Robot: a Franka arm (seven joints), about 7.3 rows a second.
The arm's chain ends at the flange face. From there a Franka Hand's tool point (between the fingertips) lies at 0.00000 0.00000 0.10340 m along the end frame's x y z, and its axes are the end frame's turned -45 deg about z.
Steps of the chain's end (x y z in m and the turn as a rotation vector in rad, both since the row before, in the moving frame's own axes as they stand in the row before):
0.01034 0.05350 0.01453 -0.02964 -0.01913 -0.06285
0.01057 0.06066 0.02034 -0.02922 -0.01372 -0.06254
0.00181 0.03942 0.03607 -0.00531 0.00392 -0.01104
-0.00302 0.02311 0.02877 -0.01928 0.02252 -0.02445
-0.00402 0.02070 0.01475 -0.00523 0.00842 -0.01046
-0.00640 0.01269 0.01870 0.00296 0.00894 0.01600
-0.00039 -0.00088 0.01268 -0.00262 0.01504 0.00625
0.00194 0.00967 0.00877 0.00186 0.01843 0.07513
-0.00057 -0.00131 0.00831 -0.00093 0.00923 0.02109
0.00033 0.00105 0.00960 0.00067 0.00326 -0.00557
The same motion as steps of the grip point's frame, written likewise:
-0.03406 0.04602 0.01447 -0.00743 -0.03449 -0.06285
-0.03852 0.05160 0.02029 -0.01096 -0.03036 -0.06254
-0.02669 0.02983 0.03607 -0.00653 -0.00098 -0.01104
-0.01820 0.01726 0.02872 -0.02956 0.00229 -0.02445
-0.01724 0.01279 0.01474 -0.00965 0.00226 -0.01046
-0.01263 0.00489 0.01870 -0.00423 0.00841 0.01600
0.00125 0.00040 0.01267 -0.01249 0.00878 0.00625
-0.00403 0.00948 0.00875 -0.01172 0.01435 0.07513
0.00112 -0.00058 0.00831 -0.00718 0.00587 0.02109
-0.00022 0.00116 0.00960 -0.00183 0.00278 -0.00557

